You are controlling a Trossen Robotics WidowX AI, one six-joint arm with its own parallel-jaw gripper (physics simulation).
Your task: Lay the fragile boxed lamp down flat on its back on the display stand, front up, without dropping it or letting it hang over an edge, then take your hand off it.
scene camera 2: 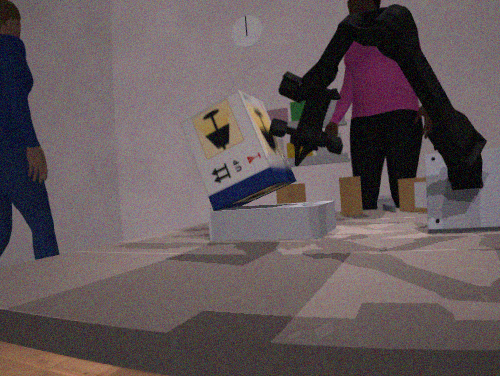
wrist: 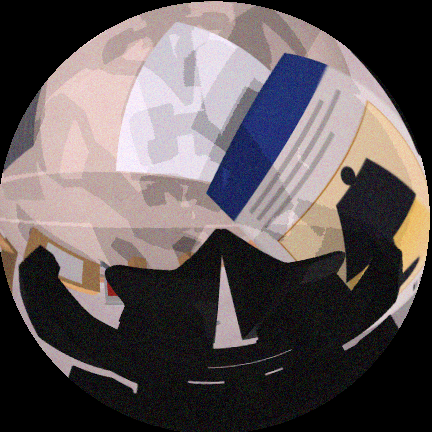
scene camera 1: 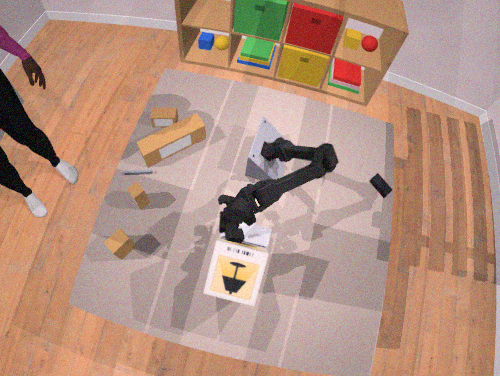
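Seen in the pictures: gripper, fingertip midpoint: (scene camera 2: 296, 165) (wrist: 219, 233) (scene camera 1: 220, 232); arm's base, origin of the base link: (scene camera 2: 465, 177) (scene camera 1: 266, 151).
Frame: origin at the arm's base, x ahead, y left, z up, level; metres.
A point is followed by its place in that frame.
The boxed lamp (scene camera 1: 235, 274) {x 0.563, y 0.016, z 0.213 m} (scene camera 2: 230, 149) {x 0.508, y 0.094, z 0.104 m} (wrist: 306, 160) {x 0.422, y 0.000, z 0.072 m} is a white box with a yellow lamp picture and a blue band at its base. It is tipped over on the low white display stand (scene camera 1: 257, 235) {x 0.351, y 0.055, z -0.036 m} (scene camera 2: 271, 221) {x 0.415, y 0.105, z -0.065 m} (wrist: 160, 112) {x 0.349, y -0.015, z -0.036 m}. It rests on one bottom edge at the stand's end farthest from the arm, and its top leans out past that end. My gripper (scene camera 1: 233, 235) (scene camera 2: 276, 128) (wrist: 219, 233) {x 0.407, y -0.077, z 0.061 m} is shut on nothing. Its fingertips are against the upper part of the box's side that faces the arm.
A wooden shelf unit (scene camera 1: 375, 9) with coloured bins stands at the back. Cardboard boxes (scene camera 1: 170, 139) {x 0.067, y -0.409, z 0.005 m} (scene camera 1: 163, 116) {x -0.058, y -0.501, z -0.026 m} (scene camera 1: 138, 195) {x 0.352, y -0.436, z 0.019 m} (scene camera 1: 119, 243) {x 0.559, y -0.439, z 0.014 m} and a grey rod (scene camera 1: 138, 172) {x 0.219, y -0.520, z -0.086 m} lie left of the arm. A black block (scene camera 1: 380, 185) {x -0.044, y 0.558, z -0.071 m} lies right. A person in magenta (scene camera 2: 379, 82) stands behind.
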